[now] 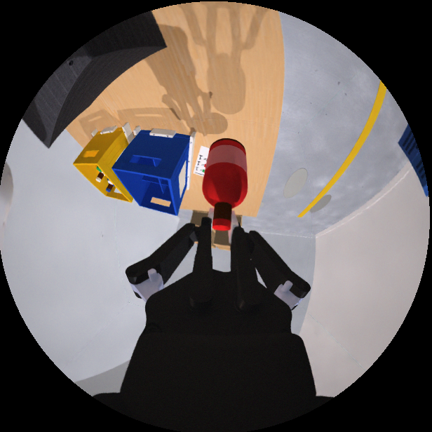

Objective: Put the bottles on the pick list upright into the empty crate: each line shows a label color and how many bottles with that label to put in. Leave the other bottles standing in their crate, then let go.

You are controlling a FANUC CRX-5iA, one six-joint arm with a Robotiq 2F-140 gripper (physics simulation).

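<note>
My gripper (220, 216) is shut on the neck of a red bottle with a red cap and a pale red band. The red bottle (225, 175) hangs from the fingers, apart from both crates. The blue crate (172, 145) stands left of the bottle; dividers show inside it and I see no bottle in the part that shows. The yellow crate (107, 145) stands beside it, farther left, with several bottles (100, 176) in it, partly hidden by its wall. The pick list (200, 161) is a white sheet between the blue crate and the bottle, partly covered by the bottle; its lines are too small to read.
The crates stand on a wooden table (265, 100). A large dark block (100, 60) is at the upper left. Brown cardboard boxes (201, 218) show behind the fingertips. Grey floor with a yellow line (367, 125) lies to the right, and a blue object (417, 155) is at the right edge.
</note>
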